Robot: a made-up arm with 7 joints. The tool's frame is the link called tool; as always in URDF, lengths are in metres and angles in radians. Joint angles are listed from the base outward.
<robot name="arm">
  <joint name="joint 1" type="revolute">
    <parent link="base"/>
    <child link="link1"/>
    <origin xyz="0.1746 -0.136 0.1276"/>
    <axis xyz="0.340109 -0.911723 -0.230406"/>
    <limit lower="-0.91" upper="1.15"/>
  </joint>
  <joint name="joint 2" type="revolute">
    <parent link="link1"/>
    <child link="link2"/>
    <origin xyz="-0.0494 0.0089 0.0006"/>
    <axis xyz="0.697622 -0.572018 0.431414"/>
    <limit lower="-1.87" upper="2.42"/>
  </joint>
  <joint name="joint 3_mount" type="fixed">
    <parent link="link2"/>
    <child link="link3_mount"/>
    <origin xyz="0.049 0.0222 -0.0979"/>
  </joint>
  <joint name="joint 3" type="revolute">
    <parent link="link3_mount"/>
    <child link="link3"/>
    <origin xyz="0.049 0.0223 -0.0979"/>
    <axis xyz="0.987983 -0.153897 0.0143"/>
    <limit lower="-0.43" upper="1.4"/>
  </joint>
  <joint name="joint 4" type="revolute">
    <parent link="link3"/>
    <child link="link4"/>
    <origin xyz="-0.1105 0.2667 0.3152"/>
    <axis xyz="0 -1 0"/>
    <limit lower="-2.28" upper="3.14"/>
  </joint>
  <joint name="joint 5" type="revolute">
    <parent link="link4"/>
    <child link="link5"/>
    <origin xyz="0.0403 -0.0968 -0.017"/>
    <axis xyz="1 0 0"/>
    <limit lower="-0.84" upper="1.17"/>
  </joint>
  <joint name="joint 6" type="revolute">
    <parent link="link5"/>
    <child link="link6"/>
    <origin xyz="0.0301 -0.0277 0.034"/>
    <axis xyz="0 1 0"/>
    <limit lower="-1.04" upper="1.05"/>
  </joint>
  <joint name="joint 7" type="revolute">
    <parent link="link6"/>
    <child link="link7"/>
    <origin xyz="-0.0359 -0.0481 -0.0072"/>
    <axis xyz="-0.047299 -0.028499 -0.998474"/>
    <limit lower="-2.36" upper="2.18"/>
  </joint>
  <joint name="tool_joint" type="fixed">
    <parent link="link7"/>
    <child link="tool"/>
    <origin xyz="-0.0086 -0.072 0.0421" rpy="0 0 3.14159"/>
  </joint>
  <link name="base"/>
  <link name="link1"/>
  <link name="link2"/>
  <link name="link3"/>
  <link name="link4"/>
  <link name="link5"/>
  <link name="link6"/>
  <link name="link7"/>
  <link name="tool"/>
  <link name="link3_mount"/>
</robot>
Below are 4 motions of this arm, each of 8 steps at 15 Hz.
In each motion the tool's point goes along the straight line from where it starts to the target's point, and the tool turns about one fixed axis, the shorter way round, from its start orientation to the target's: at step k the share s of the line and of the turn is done. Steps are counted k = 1, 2, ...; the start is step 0. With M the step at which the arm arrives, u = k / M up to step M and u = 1 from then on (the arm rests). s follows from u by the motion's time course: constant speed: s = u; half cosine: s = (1 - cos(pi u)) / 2; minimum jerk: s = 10 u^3 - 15 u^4 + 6 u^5.
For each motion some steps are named. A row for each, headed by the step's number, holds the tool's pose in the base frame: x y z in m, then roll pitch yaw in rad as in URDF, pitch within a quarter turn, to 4 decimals.
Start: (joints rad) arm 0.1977 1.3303 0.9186 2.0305 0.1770 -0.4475 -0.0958
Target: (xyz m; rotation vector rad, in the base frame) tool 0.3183 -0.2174 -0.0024 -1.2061 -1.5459 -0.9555
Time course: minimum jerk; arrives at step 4
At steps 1, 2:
1: 0.2592 -0.2266 -0.0140 -2.5027 -1.0589 1.2504
2: 0.2854 -0.2225 -0.0089 -2.7372 -1.1838 1.4380

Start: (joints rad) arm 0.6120 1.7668 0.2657 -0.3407 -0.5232 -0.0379 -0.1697
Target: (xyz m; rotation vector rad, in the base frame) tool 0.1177 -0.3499 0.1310 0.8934 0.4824 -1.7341
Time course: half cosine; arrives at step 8
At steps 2, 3, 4, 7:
2: 0.0682 -0.3309 0.0859 1.5252 1.2588 -0.5967
3: 0.0776 -0.3345 0.0944 1.0987 1.2509 -0.9937
4: 0.0887 -0.3388 0.1046 0.6909 1.1828 -1.3664
7: 0.1155 -0.3491 0.1290 0.1914 0.8963 -1.7778

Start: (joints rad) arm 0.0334 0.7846 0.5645 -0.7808 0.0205 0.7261 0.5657
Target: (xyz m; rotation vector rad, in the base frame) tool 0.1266 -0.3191 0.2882 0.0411 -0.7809 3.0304
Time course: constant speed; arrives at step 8
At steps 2, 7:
2: 0.1602 -0.2912 0.2209 -0.5253 -0.5573 -2.5057
7: 0.1322 -0.3145 0.2770 -0.4837 -0.1157 -3.0447

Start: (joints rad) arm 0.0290 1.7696 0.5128 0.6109 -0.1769 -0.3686 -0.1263
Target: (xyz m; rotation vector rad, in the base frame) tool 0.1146 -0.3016 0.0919 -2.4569 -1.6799 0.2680
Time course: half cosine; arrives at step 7
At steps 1, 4, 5, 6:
1: 0.1722 -0.2842 0.0391 -2.7398 0.3915 1.7804
4: 0.1382 -0.2945 0.0703 -2.8678 0.2072 1.4290
5: 0.1260 -0.2982 0.0814 -2.8956 0.1330 1.3128
6: 0.1176 -0.3007 0.0892 -2.9095 0.0800 1.2342

